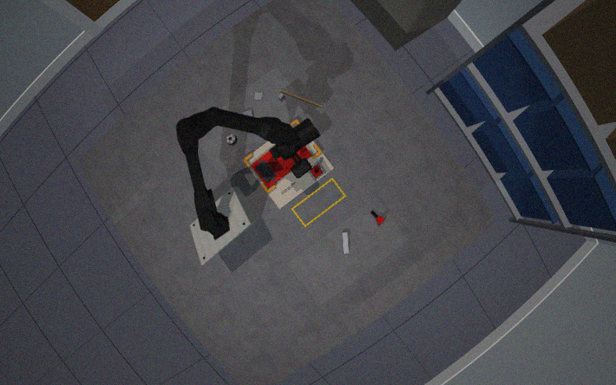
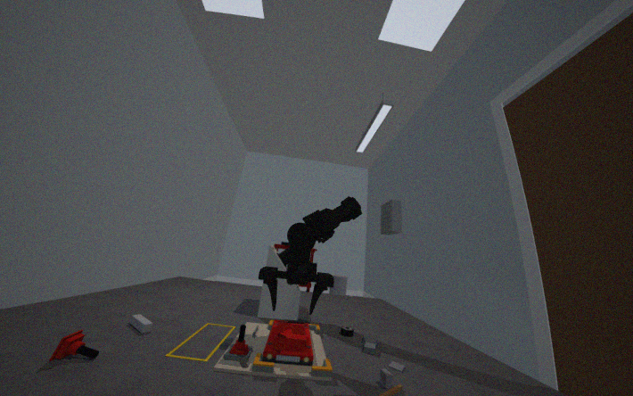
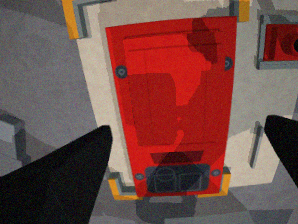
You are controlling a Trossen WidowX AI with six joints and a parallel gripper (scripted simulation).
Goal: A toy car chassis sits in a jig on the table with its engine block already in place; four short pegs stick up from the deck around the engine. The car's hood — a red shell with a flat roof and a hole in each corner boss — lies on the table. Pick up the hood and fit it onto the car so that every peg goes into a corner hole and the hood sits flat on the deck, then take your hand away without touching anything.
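Right now my gripper tip is 5 cm above the red hood. From my gripper tip the other things lie so: wooden stick: 16 cm to the left, 15 cm ahead, 9 cm below; engine block: 6 cm below, 1 cm to the left.
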